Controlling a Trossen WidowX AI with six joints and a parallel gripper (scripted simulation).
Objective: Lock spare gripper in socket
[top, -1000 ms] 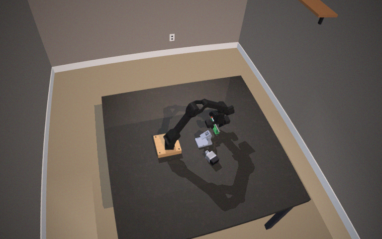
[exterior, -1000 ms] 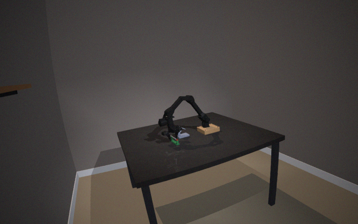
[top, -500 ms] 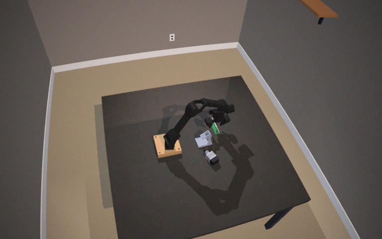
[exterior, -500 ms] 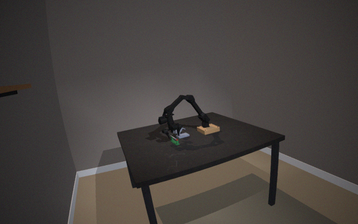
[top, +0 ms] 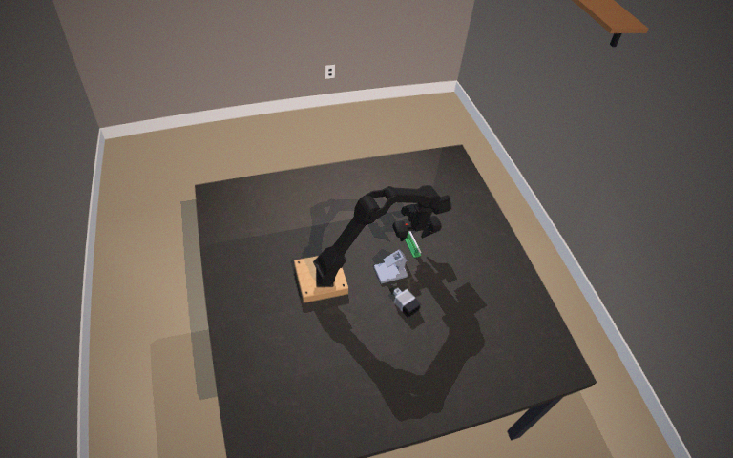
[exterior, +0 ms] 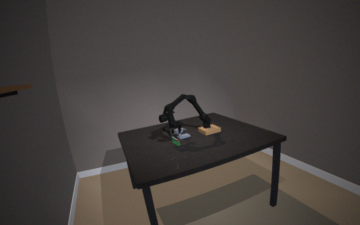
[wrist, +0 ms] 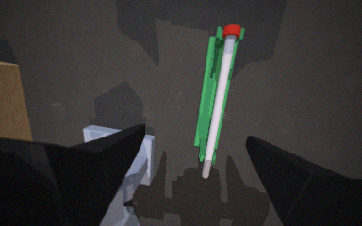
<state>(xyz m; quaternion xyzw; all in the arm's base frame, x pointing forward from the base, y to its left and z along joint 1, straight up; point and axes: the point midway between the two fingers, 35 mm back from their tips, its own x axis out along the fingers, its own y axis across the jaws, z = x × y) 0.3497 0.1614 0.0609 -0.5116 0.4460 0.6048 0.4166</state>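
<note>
Right now my gripper tip is 1 cm short of the green strip, 3 cm to the right of it and 4 cm above it. Round my gripper tip: grey mount (8 cm behind, 10 cm to the right, 1 cm below); spare gripper (5 cm behind, 25 cm to the right, 4 cm below).
</note>
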